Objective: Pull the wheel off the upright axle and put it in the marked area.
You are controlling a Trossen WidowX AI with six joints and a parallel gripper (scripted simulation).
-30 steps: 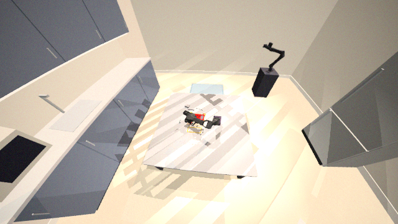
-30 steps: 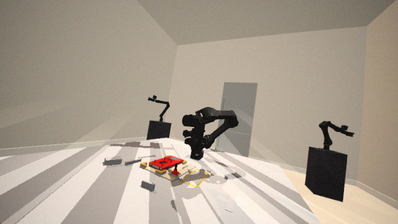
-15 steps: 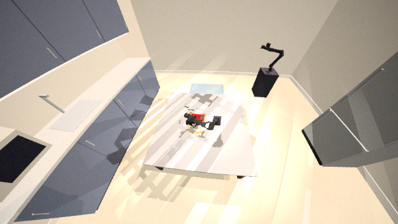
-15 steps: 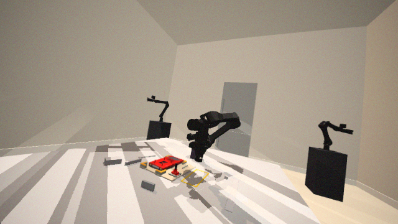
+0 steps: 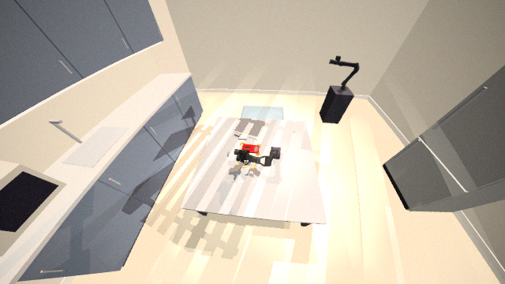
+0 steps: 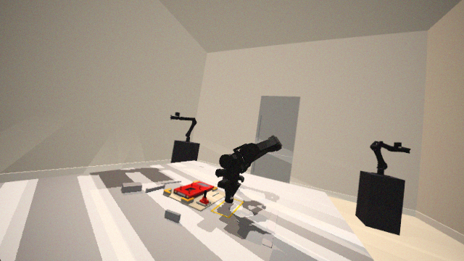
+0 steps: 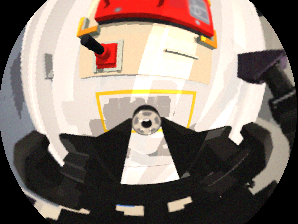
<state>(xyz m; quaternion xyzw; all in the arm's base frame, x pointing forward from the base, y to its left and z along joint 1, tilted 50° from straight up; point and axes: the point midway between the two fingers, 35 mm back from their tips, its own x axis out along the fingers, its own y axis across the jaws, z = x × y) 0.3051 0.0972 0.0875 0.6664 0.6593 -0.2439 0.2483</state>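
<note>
Right now my gripper tip is right at the grey wheel.
</note>
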